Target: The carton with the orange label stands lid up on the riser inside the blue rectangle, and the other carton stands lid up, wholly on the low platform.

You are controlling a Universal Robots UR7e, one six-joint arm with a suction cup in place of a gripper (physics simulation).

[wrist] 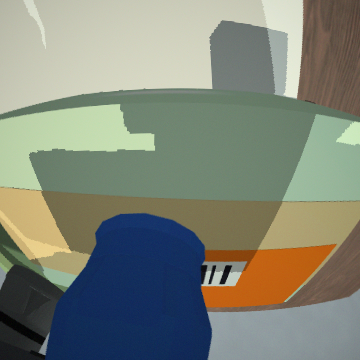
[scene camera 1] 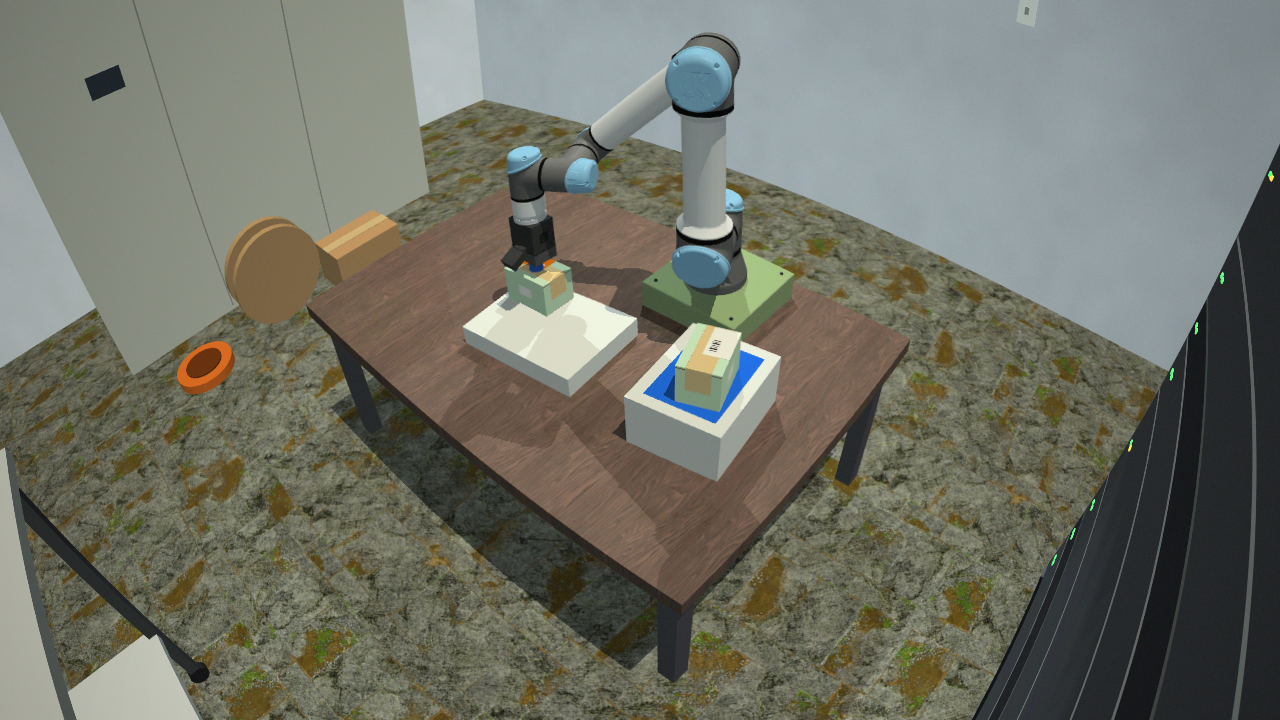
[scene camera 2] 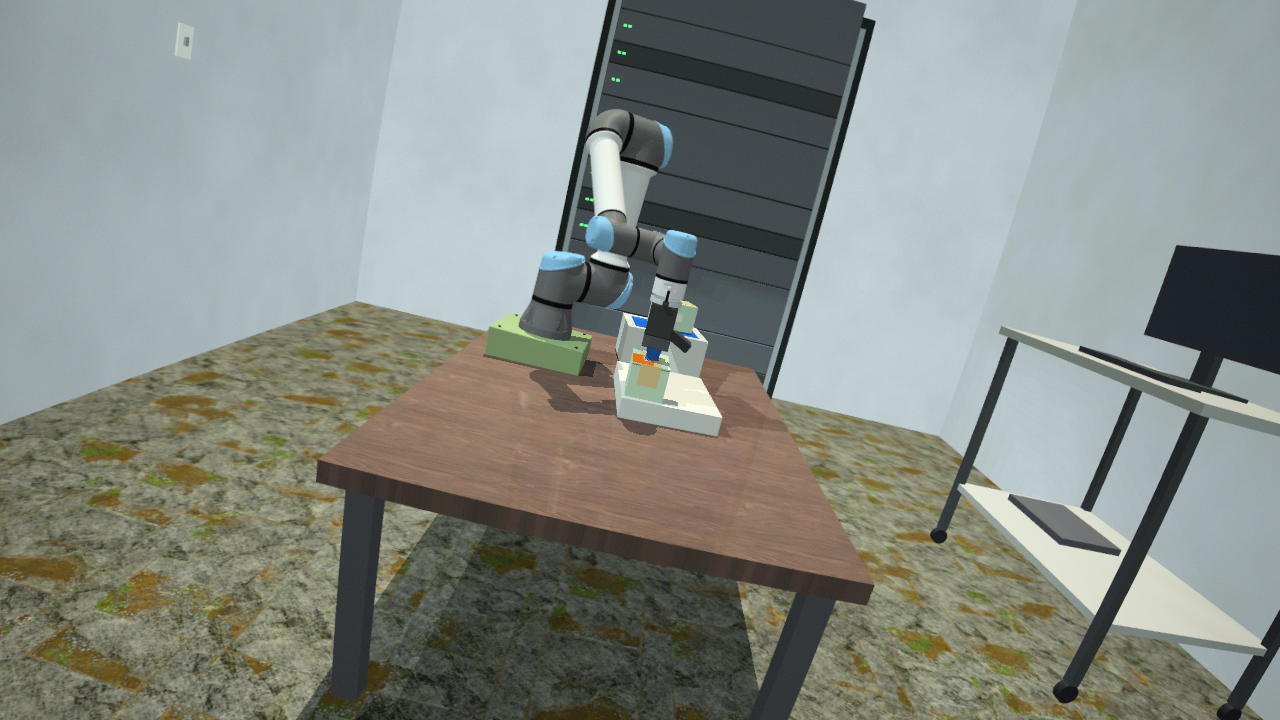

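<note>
The carton with the orange label (scene camera 1: 537, 291) (scene camera 2: 644, 383) (wrist: 200, 175) is pale green with tan tape. It stands lid up at one corner of the low white platform (scene camera 1: 572, 349) (scene camera 2: 671, 417) (wrist: 125, 55). My blue suction cup (scene camera 1: 537, 267) (scene camera 2: 652, 355) (wrist: 150, 222) is on its lid, beside the orange label, and is shut on it. The cup hides part of the lid. The other carton (scene camera 1: 705, 376) (scene camera 2: 687, 316) has a white label on top. It stands lid up on the riser (scene camera 1: 671, 438) (scene camera 2: 630, 344), inside the blue rectangle (scene camera 1: 744, 376) (scene camera 2: 639, 321).
The arm's green base block (scene camera 1: 760, 282) (scene camera 2: 537, 349) stands on the wooden table (scene camera 1: 572, 483) (scene camera 2: 537, 465), behind the platform and riser in scene camera 1. A wheeled cart (scene camera 2: 1029, 342) stands beside the table. A dark server rack (scene camera 2: 733, 161) stands behind it.
</note>
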